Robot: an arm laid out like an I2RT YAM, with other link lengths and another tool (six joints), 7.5 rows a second.
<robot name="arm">
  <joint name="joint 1" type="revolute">
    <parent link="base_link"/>
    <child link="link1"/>
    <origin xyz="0 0 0.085" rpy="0 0 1.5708"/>
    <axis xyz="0 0 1"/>
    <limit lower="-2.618" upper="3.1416"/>
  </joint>
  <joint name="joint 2" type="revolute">
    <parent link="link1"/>
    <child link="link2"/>
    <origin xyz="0.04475 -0.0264 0.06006" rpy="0 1.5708 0"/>
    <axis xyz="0 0 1"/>
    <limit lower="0" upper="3.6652"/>
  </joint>
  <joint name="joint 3" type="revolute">
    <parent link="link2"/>
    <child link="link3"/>
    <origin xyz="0 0.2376 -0.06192" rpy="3.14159 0 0"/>
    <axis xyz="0 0 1"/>
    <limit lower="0" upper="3.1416"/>
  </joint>
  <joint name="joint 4" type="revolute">
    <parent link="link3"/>
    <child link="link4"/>
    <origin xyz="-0.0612 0.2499 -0.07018" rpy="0 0 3.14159"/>
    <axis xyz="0 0 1"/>
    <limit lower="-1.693" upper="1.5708"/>
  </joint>
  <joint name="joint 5" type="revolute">
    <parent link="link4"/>
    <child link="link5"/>
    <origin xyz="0.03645 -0.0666 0.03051" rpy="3.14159 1.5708 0"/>
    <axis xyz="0 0 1"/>
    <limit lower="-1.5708" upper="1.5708"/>
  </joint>
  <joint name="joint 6" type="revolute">
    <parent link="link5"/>
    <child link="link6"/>
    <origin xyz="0 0.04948 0.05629" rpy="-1.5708 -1.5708 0"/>
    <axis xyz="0 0 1"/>
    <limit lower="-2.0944" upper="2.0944"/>
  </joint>
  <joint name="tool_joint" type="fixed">
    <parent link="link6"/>
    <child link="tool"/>
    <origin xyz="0.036 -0.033 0.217" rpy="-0.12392 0 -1.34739"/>
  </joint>
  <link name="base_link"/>
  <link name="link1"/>
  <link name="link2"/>
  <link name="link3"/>
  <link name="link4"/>
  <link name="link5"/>
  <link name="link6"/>
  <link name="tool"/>
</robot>
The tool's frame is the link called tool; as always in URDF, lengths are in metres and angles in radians.
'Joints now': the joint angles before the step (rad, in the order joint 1, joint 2, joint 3, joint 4, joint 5, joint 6). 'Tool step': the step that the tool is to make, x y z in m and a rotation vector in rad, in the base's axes. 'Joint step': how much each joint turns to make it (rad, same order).
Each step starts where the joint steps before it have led.
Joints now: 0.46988 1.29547 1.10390 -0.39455 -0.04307 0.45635
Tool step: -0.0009 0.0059 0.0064 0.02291 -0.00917 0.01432
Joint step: -0.00067 -0.01062 -0.00063 0.00885 -0.02145 0.00548
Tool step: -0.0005 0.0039 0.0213 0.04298 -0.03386 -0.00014
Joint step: -0.00142 -0.04070 0.00437 0.00590 -0.01299 0.01914
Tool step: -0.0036 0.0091 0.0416 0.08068 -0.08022 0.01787
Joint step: 0.00040 -0.08449 -0.00871 0.03450 -0.03157 0.02439
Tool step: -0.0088 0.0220 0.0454 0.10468 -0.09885 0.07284
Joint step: 0.00037 -0.07840 -0.02864 0.08916 -0.08445 0.02234
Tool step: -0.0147 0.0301 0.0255 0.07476 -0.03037 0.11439
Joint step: 0.00072 -0.00362 0.01259 0.05133 -0.12283 0.02607
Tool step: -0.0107 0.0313 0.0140 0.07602 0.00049 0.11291
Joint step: -0.00138 0.03925 0.00809 0.08397 -0.12432 0.05091
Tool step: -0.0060 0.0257 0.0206 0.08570 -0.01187 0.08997
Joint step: -0.00146 0.04388 0.00831 0.11745 -0.09847 0.06923
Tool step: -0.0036 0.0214 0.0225 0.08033 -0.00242 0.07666
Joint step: -0.00058 0.05666 0.03005 0.10994 -0.07891 0.08223
